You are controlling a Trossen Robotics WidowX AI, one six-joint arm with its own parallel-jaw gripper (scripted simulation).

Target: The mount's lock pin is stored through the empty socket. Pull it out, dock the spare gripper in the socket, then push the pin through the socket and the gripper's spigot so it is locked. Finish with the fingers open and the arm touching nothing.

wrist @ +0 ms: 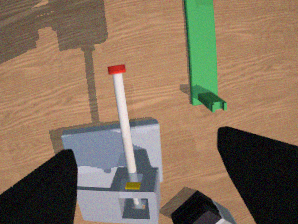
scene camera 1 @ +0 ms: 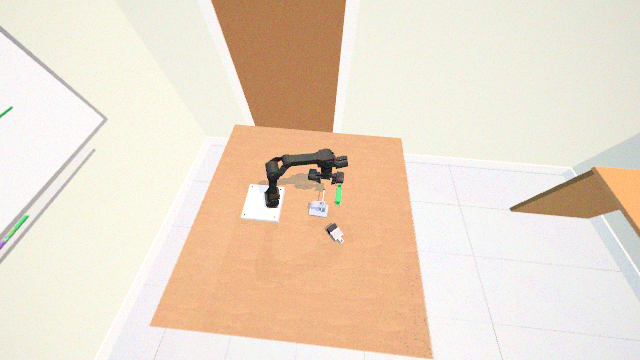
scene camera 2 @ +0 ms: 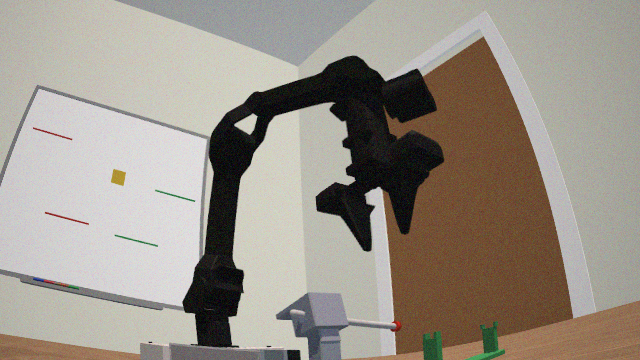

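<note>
My gripper is open, and there is nothing in it. I can see it in the wrist view too, and a lock pin is in view as well.
</note>
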